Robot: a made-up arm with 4 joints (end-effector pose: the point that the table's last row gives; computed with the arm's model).
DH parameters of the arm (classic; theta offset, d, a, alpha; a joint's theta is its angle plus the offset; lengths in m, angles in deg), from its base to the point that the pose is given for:
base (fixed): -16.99 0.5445 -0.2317 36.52
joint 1: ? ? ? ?
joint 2: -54.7 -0.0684 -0.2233 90
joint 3: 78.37 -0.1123 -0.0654 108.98
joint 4: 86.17 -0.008 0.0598 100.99
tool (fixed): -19.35 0.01 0 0
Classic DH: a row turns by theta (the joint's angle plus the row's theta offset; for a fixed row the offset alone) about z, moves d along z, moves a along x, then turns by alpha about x.
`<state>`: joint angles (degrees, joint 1 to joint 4).
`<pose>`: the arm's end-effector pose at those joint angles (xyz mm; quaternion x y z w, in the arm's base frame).
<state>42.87 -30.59 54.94 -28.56</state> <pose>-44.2 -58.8 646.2 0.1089 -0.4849 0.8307 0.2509</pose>
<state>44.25 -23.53 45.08 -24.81</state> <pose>-58.9 -35.3 664.0 -0.0140 -0.5215 0.8180 0.2422</pose>
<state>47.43 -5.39 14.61 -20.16</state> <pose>-105.1 25.1 700.4 -0.2894 -0.6236 0.7168 0.1163</pose>
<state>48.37 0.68 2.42 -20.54</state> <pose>-124.9 44.5 708.2 -0.3610 -0.6532 0.6646 0.0366</pose>
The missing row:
joint 1: -76.2 -0.0665 0.1204 79.99
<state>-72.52 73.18 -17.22 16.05</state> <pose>-41.0 52.5 425.5 -0.5592 0.1112 0.6907 0.4448</pose>
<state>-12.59 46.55 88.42 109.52</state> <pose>-112.1 -18.1 559.3 -0.8196 0.5100 0.1750 0.1936</pose>
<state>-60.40 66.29 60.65 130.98</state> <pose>-94.9 -54.8 494.9 0.8031 -0.5719 -0.1504 0.0731</pose>
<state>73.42 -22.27 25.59 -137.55</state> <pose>-0.8 8.8 775.2 -0.4271 0.0768 -0.6588 0.6146</pose>
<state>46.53 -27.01 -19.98 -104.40</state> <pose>-19.5 -114.4 682.9 0.0115 0.5512 -0.6968 0.4587</pose>
